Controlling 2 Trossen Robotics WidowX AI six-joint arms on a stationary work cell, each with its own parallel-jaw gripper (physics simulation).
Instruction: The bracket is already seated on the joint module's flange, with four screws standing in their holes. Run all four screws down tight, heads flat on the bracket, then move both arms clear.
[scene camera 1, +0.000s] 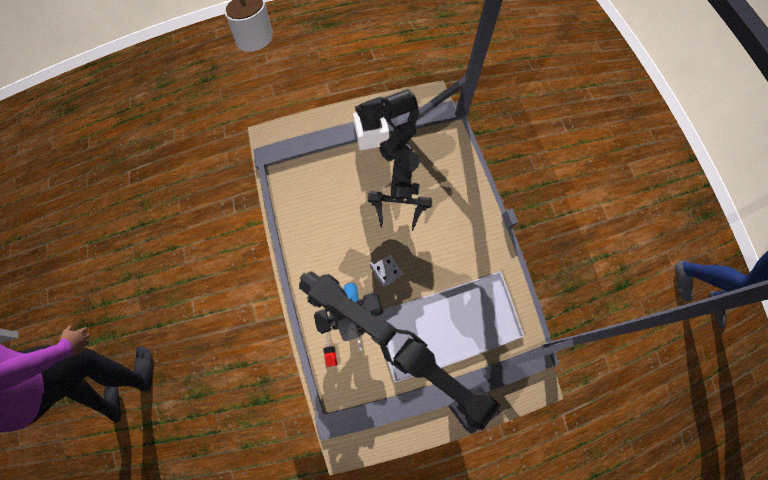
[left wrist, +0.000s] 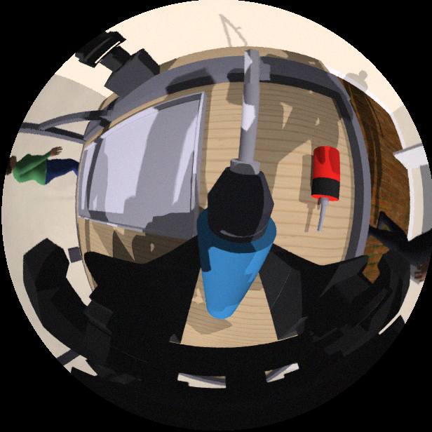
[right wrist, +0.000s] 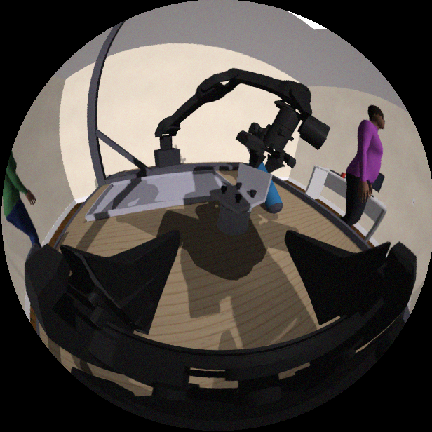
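The grey bracket sits on the round joint module. Several dark screws stand in its flat plate, their heads appearing raised above it in the right wrist view. My left gripper is shut on the blue screwdriver, below-left of the bracket in the scene view. Its grey shaft points away from the bracket. My right gripper is open and empty, above the bracket in the scene view and apart from it. The bracket does not show in the left wrist view.
A red screwdriver lies on the table near the left gripper. A pale tray lies below-right of the bracket in the scene view. A dark frame borders the table, with posts at the right.
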